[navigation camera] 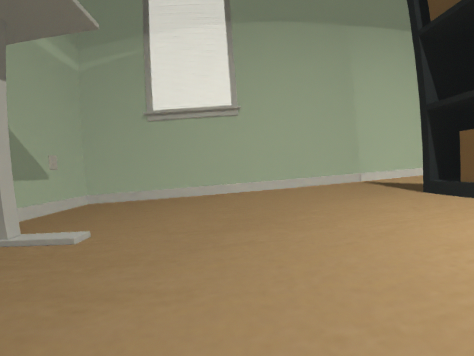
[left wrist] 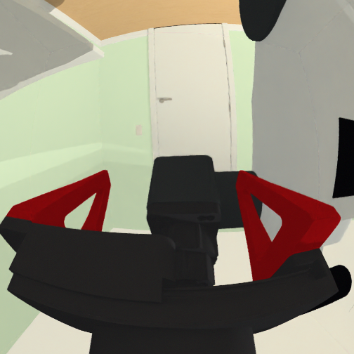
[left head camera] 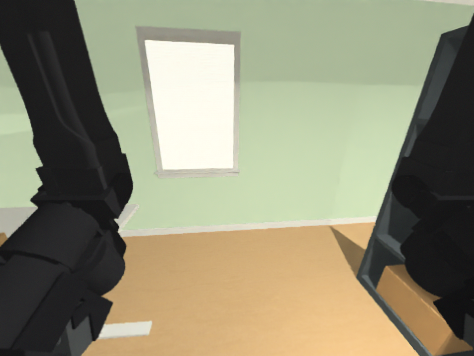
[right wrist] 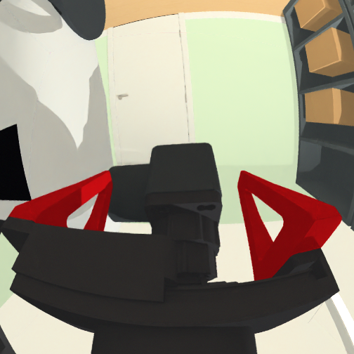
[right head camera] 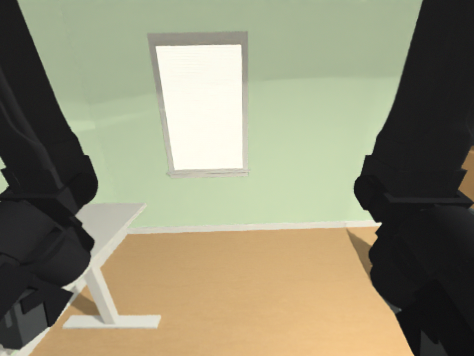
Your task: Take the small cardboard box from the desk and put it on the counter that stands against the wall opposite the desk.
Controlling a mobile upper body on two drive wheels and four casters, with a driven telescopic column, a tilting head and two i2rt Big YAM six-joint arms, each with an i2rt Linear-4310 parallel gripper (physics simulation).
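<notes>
The white desk stands at the left of both head camera views and the navigation view. Part of its top and a leg show in the right head view. A grey panel, apparently the desk's, shows at the top left in the left wrist view. The small cardboard box does not show on the visible part, and I cannot make out a counter. My left gripper is open and empty, its red fingers wide apart. My right gripper is open and empty too. Both are away from the desk, and their fingertips are hidden in the head views.
A dark shelf unit with cardboard boxes stands at the right. A window is in the green wall ahead. A white door shows in the wrist views. The desk's foot rests on the floor.
</notes>
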